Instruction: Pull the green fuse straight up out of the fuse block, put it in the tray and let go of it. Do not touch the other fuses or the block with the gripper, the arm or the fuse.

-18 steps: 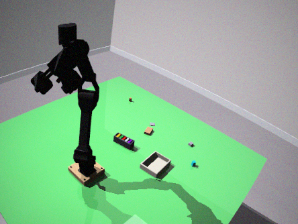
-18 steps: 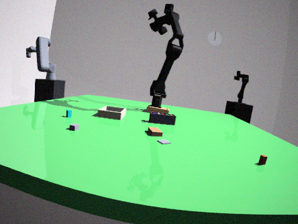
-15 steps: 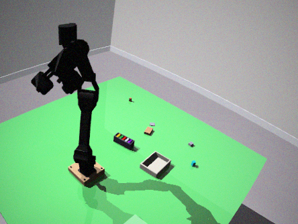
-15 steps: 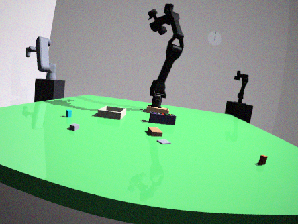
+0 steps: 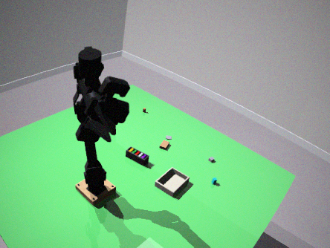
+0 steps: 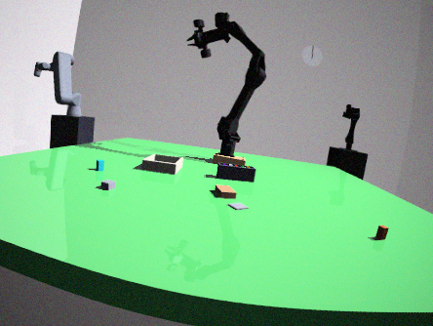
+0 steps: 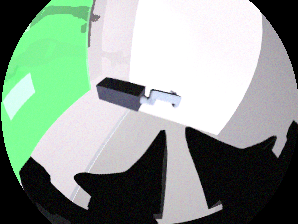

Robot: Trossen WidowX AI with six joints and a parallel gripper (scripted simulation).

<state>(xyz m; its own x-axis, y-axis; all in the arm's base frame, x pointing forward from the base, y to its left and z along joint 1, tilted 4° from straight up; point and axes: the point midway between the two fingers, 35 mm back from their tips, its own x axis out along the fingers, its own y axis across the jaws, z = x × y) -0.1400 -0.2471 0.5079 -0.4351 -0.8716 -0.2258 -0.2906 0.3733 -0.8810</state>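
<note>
My gripper tip is now 480 mm short of the green fuse, 290 mm to the right of it and 510 mm above it. Also, from my gripper tip: cyan cube: 600 mm ahead, 100 mm to the right, 520 mm below; then grey cube: 740 mm ahead, 10 mm to the right, 530 mm below; then pale tray: 460 mm ahead, 50 mm to the left, 530 mm below.
</note>
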